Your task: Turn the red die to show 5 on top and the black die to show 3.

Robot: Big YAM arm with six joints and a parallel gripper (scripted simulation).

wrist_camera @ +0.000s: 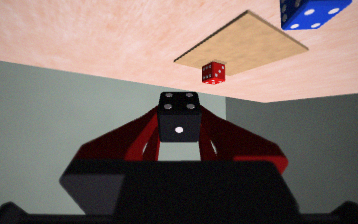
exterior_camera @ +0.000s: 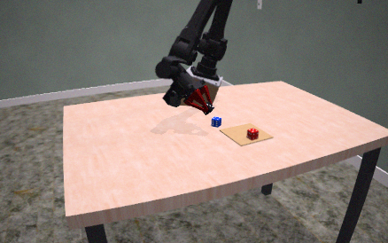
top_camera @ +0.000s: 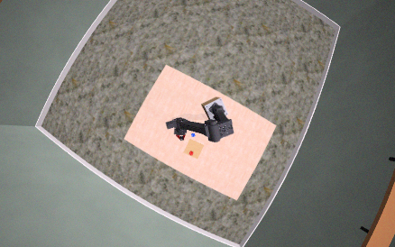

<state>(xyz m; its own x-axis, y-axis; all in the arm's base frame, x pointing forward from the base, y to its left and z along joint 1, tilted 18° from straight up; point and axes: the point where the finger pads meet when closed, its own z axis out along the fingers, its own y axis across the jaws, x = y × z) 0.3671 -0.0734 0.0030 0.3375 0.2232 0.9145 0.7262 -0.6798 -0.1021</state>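
Right now my hand is 90 mm above the blue die, 80 mm past it and 50 mm to the right of it. From my hand the other things lie so: red die 150 mm to the left, 80 mm below, 50 mm ahead; then black die right at my hand; then tan mat 140 mm to the left, 100 mm below, 10 mm ahead.
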